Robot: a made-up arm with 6 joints.
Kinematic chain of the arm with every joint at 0, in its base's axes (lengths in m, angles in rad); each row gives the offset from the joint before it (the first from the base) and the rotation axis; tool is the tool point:
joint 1: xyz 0 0 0.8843 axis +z
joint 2: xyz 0.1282 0 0 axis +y
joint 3: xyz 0 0 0.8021 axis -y
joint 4: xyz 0 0 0.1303 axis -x
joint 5: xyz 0.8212 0 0 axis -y
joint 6: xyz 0.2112 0 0 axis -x
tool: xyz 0 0 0
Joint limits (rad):
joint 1: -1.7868..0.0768
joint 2: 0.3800..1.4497
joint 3: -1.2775..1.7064
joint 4: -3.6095..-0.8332
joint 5: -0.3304..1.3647
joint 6: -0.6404..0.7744
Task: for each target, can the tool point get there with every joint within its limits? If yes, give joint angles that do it. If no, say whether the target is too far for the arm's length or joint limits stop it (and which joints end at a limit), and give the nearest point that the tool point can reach.
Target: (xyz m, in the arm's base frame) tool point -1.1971 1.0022 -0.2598
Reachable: no: joint limits stop it (at a limit: joint 1, joint 2) | nearest point -0.1860 -0.1110 0.3963 | short by 1.641 m
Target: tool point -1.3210 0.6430 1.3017
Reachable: no: joint limits stop it (at a limit: joint 1, joint 2, joint 3, joint 5) | nearest point -0.1990 -0.0997 0.6175 | short by 1.510 m
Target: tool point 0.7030 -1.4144 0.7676
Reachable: yes | joints -1.0528 0.9953 0.3847 -2.5684 0.8976 0.2340
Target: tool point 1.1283 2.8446 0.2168
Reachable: no: too far | nearest point 1.3295 0.1958 0.2216 | short by 2.656 m
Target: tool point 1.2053 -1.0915 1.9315
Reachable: yes | joints -0.7089 0.8335 1.2157 -1.4787 0.2101 0.5753
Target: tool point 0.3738 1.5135 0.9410
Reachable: no: joint limits stop it (at a limit: joint 1, joint 2, joint 4, joint 5) | nearest point 0.4962 0.1317 0.7667 | short by 1.398 m
